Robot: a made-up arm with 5 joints.
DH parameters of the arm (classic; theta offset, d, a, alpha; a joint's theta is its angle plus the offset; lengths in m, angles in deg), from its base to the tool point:
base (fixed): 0 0 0.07 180
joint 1: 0 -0.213 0.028 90
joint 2: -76.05 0 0.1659 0
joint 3: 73.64 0 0.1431 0
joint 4: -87.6 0.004 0 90
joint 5: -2.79 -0.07 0 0
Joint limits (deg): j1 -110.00..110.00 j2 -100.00..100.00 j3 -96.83..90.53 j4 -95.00..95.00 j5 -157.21..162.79
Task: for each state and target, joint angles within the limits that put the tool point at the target. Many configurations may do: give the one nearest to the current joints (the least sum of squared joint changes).
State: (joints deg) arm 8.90 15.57 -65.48 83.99 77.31
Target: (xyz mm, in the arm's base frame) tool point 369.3 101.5 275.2
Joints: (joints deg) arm -18.01 39.54 -49.98 87.94 77.31
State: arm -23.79 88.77 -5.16 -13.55 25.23
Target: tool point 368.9 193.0 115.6
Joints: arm -32.21 64.20 -18.10 -18.29 25.23
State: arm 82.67 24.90 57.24 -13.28 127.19
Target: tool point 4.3 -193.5 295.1
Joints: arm 109.88 -20.13 51.13 -19.17 127.19
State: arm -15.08 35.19 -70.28 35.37 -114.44
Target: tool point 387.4 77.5 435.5
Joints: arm -13.02 34.97 -74.91 25.81 -114.44
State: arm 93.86 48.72 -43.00 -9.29 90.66
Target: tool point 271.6 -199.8 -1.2
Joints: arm 45.55 83.56 -17.07 -0.75 90.66
